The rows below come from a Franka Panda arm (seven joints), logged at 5 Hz.
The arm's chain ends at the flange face. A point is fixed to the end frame.
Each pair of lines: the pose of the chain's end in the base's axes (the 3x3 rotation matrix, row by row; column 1 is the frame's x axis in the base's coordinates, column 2 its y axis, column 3 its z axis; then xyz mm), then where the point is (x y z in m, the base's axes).
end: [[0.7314 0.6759 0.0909], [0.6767 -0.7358 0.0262], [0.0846 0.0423 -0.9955]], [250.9 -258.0 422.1]
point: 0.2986 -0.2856 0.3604
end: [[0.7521 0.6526 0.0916], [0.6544 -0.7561 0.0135], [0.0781 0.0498 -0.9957]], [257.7 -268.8 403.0]
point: 0.3046 -0.2985 0.3416
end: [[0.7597 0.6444 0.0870], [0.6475 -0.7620 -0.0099], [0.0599 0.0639 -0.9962]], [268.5 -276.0 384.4]
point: 0.3147 -0.3076 0.3235
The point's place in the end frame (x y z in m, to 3 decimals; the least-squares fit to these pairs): 0.011 0.050 0.065
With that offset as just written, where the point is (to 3 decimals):
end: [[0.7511 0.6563 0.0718], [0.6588 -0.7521 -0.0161], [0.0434 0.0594 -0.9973]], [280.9 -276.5 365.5]
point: 0.327 -0.308 0.304
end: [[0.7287 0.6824 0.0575], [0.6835 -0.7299 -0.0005], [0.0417 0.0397 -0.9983]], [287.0 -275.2 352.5]
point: 0.333 -0.304 0.290
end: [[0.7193 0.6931 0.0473], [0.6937 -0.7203 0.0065], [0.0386 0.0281 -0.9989]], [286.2 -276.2 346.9]
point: 0.332 -0.304 0.284
